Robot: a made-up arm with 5 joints. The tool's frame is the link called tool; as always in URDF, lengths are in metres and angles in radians. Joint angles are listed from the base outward. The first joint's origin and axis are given. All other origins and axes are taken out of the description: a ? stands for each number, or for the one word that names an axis. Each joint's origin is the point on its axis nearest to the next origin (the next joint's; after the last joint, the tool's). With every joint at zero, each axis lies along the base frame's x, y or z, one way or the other. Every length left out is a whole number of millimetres.
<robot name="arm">
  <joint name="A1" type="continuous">
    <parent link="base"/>
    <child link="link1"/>
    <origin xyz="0 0 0.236"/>
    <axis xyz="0 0 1"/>
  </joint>
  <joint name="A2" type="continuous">
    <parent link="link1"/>
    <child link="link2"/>
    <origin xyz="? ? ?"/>
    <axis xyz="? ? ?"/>
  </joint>
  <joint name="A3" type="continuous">
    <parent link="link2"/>
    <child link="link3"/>
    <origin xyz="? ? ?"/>
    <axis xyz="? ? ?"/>
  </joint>
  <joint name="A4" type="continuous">
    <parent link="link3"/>
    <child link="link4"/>
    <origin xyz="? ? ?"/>
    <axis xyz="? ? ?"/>
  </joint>
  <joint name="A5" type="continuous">
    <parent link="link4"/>
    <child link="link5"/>
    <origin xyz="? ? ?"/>
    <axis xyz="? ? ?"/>
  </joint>
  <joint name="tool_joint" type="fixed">
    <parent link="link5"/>
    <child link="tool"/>
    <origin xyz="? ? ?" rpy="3.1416 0 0"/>
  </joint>
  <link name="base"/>
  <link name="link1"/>
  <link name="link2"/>
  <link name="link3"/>
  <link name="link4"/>
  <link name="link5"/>
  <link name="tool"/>
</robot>
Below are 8 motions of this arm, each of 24 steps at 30 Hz.
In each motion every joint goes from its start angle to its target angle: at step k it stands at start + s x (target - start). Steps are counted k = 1, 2, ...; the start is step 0. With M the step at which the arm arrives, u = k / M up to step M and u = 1 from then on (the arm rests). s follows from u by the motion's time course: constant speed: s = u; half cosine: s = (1 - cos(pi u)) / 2; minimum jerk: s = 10 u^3 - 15 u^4 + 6 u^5.
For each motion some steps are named. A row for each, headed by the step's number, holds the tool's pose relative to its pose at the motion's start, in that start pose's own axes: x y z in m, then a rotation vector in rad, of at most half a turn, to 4 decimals.
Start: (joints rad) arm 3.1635 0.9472 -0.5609 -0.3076 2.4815
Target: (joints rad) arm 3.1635 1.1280 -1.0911 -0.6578 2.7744
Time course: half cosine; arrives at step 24
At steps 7, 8, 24:
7: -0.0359 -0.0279 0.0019 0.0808 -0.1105 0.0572
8: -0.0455 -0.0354 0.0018 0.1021 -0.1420 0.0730
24: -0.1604 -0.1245 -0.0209 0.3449 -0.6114 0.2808

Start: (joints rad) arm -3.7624 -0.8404 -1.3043 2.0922 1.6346
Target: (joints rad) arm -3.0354 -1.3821 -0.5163 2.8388 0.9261
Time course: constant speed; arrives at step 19
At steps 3, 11, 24:
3: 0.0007 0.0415 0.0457 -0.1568 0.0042 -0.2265
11: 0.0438 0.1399 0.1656 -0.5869 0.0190 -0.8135
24: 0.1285 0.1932 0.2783 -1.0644 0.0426 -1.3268

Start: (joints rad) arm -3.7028 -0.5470 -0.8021 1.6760 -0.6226
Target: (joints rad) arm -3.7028 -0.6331 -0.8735 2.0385 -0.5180
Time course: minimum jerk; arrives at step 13
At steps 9, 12, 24:
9: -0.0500 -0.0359 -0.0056 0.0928 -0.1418 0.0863
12: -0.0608 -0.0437 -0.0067 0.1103 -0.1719 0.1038
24: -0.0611 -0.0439 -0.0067 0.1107 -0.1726 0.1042

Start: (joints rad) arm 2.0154 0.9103 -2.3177 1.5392 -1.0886
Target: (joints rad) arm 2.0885 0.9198 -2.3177 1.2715 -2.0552
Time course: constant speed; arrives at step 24
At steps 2, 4, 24:
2: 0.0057 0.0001 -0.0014 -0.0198 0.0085 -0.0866
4: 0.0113 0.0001 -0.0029 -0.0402 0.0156 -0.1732
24: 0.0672 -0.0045 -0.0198 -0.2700 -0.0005 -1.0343

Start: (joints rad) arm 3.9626 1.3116 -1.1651 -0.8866 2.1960
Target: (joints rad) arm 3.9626 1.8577 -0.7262 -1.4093 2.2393
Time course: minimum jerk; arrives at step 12
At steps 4, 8, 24:
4: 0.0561 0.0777 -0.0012 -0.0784 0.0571 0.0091
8: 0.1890 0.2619 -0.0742 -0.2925 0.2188 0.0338
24: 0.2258 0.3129 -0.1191 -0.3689 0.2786 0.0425

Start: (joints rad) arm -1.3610 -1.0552 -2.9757 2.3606 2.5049
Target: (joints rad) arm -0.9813 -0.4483 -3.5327 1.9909 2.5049
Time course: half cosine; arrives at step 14
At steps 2, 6, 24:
2: -0.0035 -0.0151 0.0090 -0.0056 -0.0238 0.0020
6: -0.0254 -0.1055 0.0814 -0.0434 -0.1864 0.0238
24: -0.0570 -0.1999 0.2412 -0.1085 -0.4731 0.0978

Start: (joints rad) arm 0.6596 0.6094 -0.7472 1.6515 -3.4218
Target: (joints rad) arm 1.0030 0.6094 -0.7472 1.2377 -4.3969
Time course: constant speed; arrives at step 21
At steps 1, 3, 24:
1: -0.0037 0.0046 -0.0018 0.0215 -0.0139 -0.0475
3: -0.0109 0.0141 -0.0051 0.0662 -0.0388 -0.1435
24: -0.0713 0.1127 -0.0237 0.5498 -0.0659 -1.0416

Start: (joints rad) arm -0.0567 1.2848 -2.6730 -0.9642 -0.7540
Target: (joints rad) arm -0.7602 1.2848 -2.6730 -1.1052 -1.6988
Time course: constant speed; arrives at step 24
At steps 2, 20, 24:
2: -0.0305 0.0359 -0.0020 -0.0374 -0.0213 -0.1203
20: -0.2214 0.3899 -0.1047 -0.2797 -0.3275 -1.2127
24: -0.2406 0.4701 -0.1460 -0.3074 -0.4233 -1.4546

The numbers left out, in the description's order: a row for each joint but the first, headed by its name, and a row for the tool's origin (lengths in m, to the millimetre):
A2: xyz 0 0 0, axis 0 1 0
A3: xyz 0.084 0 0.445, axis 0 1 0
A4: xyz 0.074 0 -0.328, axis 0 1 0
A5: xyz 0.09 0 -0.115, axis 0 0 -1
tool: xyz 0 0 0

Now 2 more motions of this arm.
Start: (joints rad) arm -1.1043 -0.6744 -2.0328 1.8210 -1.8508
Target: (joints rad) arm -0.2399 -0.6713 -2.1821 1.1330 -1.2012
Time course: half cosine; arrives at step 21
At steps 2, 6, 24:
2: -0.0004 0.0016 -0.0026 -0.0219 0.0094 0.0024
6: -0.0044 0.0121 -0.0235 -0.1820 0.0966 0.0291
24: -0.0788 0.0305 -0.1218 -0.7434 0.8937 0.3404

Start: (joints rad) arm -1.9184 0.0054 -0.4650 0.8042 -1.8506
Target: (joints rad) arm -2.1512 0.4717 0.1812 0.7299 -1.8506
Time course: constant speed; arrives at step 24
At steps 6, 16, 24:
6: -0.0047 -0.0423 0.0867 0.2420 0.0973 0.0519
16: 0.0196 -0.1492 0.1805 0.6360 0.2877 0.1220
24: 0.0608 -0.2452 0.1989 0.9420 0.4633 0.1582

